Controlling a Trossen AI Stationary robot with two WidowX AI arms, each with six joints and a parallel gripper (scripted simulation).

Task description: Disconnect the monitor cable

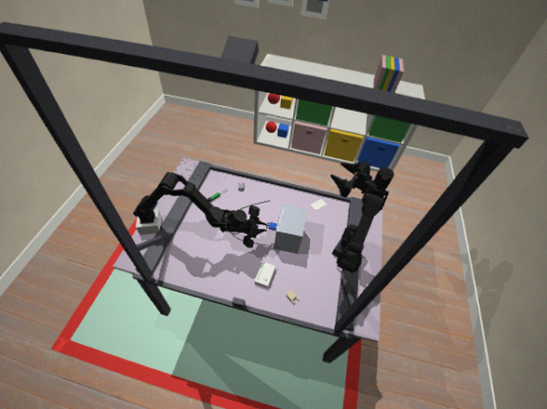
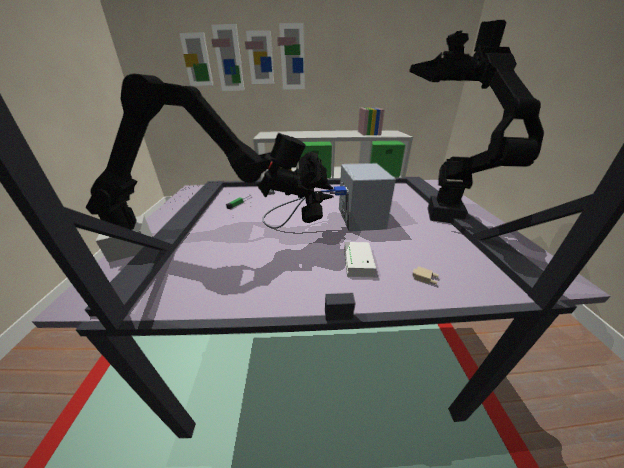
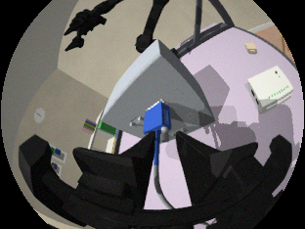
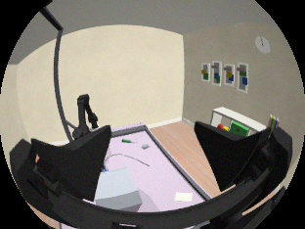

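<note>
The blue plug is 5 cm to the right of my left hand, 2 cm ahead of it and 1 cm below it. The rest, counted from my left hand: back panel (8 cm to the right, 5 cm ahead, 4 cm below); grey box (14 cm to the right, 4 cm below, 4 cm ahead); white device (18 cm behind, 11 cm below, 5 cm to the right).
</note>
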